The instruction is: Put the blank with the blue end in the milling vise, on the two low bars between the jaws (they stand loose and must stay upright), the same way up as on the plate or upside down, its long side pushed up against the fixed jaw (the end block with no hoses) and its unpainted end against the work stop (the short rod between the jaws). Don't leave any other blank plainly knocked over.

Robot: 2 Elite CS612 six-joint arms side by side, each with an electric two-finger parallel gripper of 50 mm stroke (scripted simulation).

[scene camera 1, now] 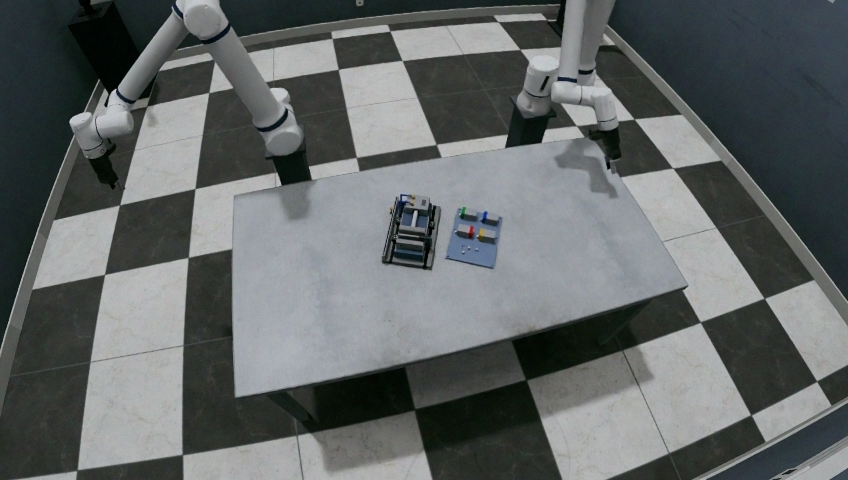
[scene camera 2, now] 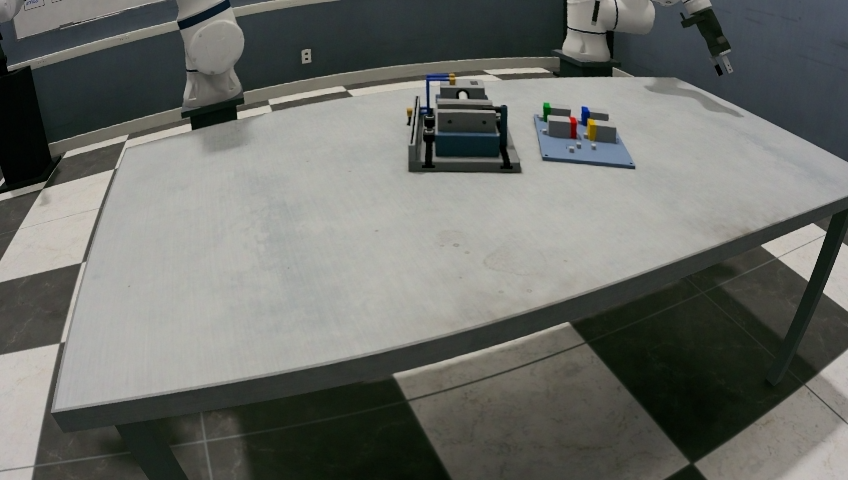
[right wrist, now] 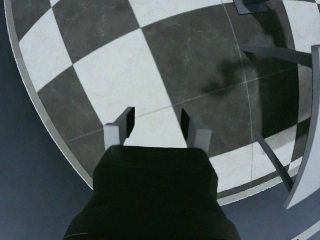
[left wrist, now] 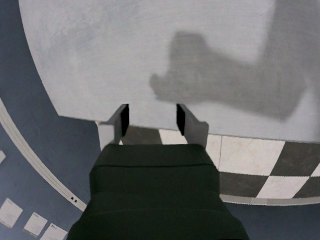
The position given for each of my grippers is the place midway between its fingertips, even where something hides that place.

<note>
In view: my left gripper [scene camera 2: 725,74], my right gripper [right wrist: 157,117] and a blue plate [scene camera 2: 607,154].
My left gripper is seen too in the left wrist view [left wrist: 152,113].
</note>
